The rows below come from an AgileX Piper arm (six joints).
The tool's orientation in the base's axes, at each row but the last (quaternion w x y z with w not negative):
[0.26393 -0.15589 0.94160 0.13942]
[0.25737 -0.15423 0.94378 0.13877]
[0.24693 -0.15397 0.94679 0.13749]
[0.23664 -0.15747 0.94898 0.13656]
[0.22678 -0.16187 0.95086 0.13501]
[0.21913 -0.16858 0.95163 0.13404]
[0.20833 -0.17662 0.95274 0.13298]
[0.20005 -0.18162 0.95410 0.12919]
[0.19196 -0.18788 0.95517 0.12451]
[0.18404 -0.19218 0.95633 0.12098]
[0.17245 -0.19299 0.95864 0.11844]
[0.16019 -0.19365 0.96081 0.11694]
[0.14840 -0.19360 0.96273 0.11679]
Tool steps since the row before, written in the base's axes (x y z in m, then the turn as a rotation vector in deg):
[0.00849 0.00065 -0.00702 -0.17 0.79 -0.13]
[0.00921 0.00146 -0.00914 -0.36 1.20 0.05]
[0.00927 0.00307 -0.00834 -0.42 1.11 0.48]
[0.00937 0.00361 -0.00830 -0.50 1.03 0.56]
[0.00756 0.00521 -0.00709 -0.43 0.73 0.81]
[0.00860 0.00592 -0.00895 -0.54 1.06 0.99]
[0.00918 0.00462 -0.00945 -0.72 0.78 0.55]
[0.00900 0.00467 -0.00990 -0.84 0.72 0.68]
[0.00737 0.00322 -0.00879 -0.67 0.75 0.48]
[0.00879 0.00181 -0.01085 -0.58 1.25 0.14]
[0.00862 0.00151 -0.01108 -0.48 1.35 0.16]
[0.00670 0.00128 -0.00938 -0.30 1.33 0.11]
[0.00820 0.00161 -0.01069 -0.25 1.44 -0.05]
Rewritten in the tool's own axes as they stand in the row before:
[-0.00324 -0.00379 0.00984 0.03 0.76 0.30]
[-0.00304 -0.00367 0.01216 0.01 1.24 0.21]
[-0.00413 -0.00206 0.01198 -0.14 1.25 -0.21]
[-0.00462 -0.00164 0.01207 -0.10 1.23 -0.34]
[-0.00430 0.00066 0.01075 -0.20 0.97 -0.62]
[-0.00470 0.00048 0.01291 -0.28 1.35 -0.71]
[-0.00491 -0.00113 0.01302 0.15 1.08 -0.48]
[-0.00482 -0.00110 0.01328 0.21 1.10 -0.65]
[-0.00367 -0.00156 0.01123 0.14 1.03 -0.41]
[-0.00381 -0.00374 0.01303 0.04 1.38 0.07]
[-0.00379 -0.00397 0.01301 -0.09 1.43 0.11]
[-0.00297 -0.00312 0.01077 -0.22 1.33 0.20]
[-0.00423 -0.00369 0.01235 -0.25 1.39 0.39]

